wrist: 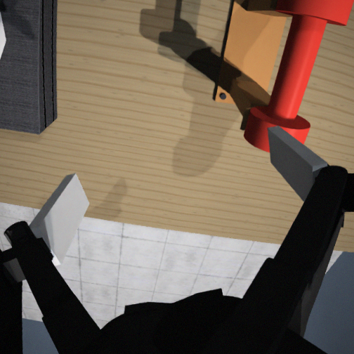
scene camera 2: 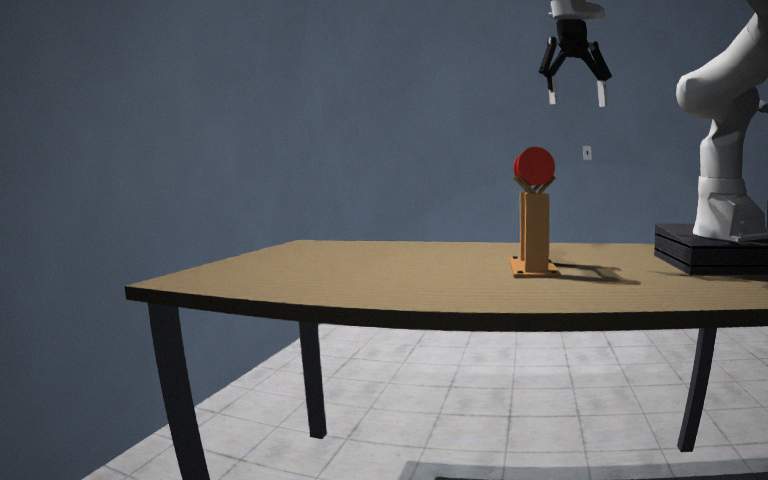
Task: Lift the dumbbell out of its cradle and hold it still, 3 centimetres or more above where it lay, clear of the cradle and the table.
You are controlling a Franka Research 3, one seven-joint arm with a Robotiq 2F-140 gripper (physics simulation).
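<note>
The red dumbbell (scene camera 2: 534, 165) (wrist: 299, 67) lies in the V-shaped tops of its orange cradle (scene camera 2: 536, 232) (wrist: 252, 45), which stands on the table (scene camera 2: 368, 277) (wrist: 125, 90). In the scene view the dumbbell is seen end-on, so its round end shows. In the wrist view its bar runs from the top right down to the near end disc, and the far end is partly cut off. My gripper (scene camera 2: 577, 99) (wrist: 173, 167) is open with nothing between its fingers. It hangs above the dumbbell and to its right in the scene view. In the wrist view the right fingertip overlaps the near end disc.
The dark block (scene camera 2: 673, 249) (wrist: 25, 65) under the robot's base stands on the table at the right of the scene view and upper left of the wrist view. The table's edge and the tiled floor (wrist: 150, 260) show below the fingers in the wrist view. A blue wall stands behind.
</note>
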